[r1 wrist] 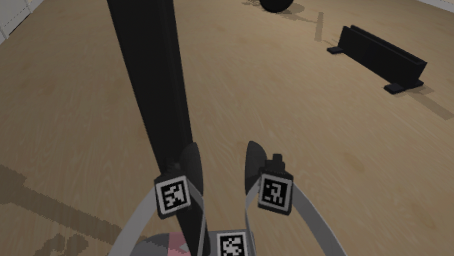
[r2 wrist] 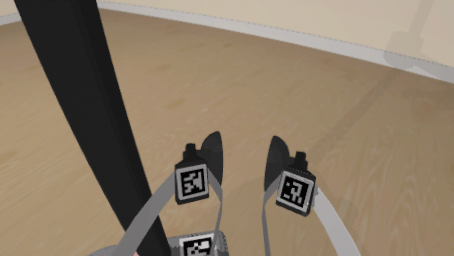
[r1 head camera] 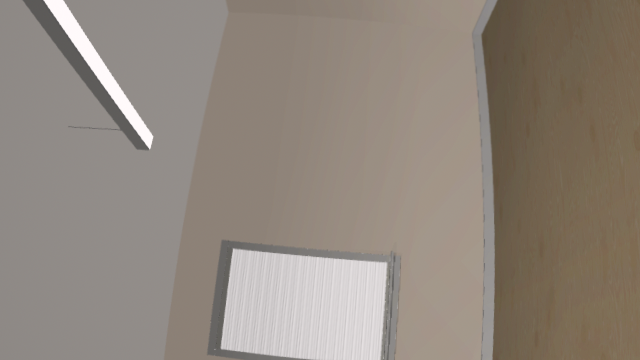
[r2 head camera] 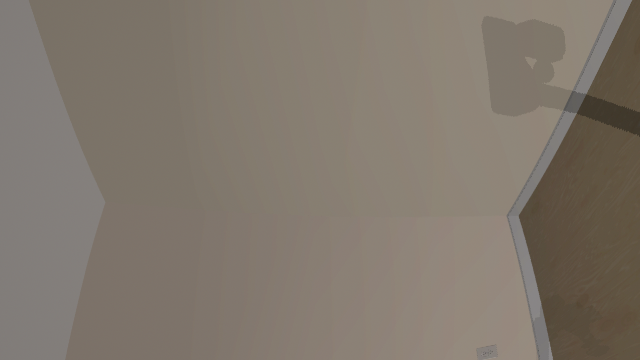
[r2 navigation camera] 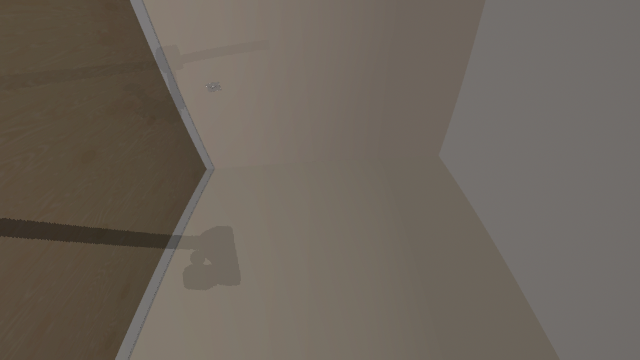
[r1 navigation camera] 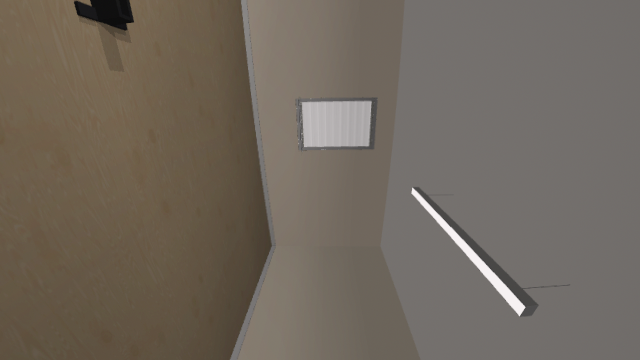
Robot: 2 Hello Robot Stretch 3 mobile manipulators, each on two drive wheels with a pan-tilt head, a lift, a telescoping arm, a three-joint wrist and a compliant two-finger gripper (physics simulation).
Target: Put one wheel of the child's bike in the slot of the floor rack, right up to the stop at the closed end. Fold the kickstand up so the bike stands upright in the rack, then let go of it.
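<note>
The black floor rack [r1 wrist: 377,57] [r1 navigation camera: 112,11] stands on the floor, a long narrow trough on flat feet, at the upper right of the r1 wrist view; one end of it shows at the top left of the r1 navigation view. The child's bike cannot be made out for certain; a dark round shape [r1 wrist: 276,4] is cut off at the top of the r1 wrist view. The r1 gripper [r1 wrist: 223,150] is open and empty, well apart from the rack. The r2 gripper [r2 wrist: 246,142] is open and empty over the floor near a wall. The kickstand and slot's closed end cannot be made out.
Each robot's own black mast [r1 wrist: 150,75] [r2 wrist: 85,90] rises left of its gripper. White skirting [r2 wrist: 280,36] runs along the wall beyond r2's gripper. A framed white panel [r1 head camera: 305,305] [r1 navigation camera: 337,124] is on a wall. A light bar [r1 head camera: 100,70] [r1 navigation camera: 465,242] hangs from the ceiling.
</note>
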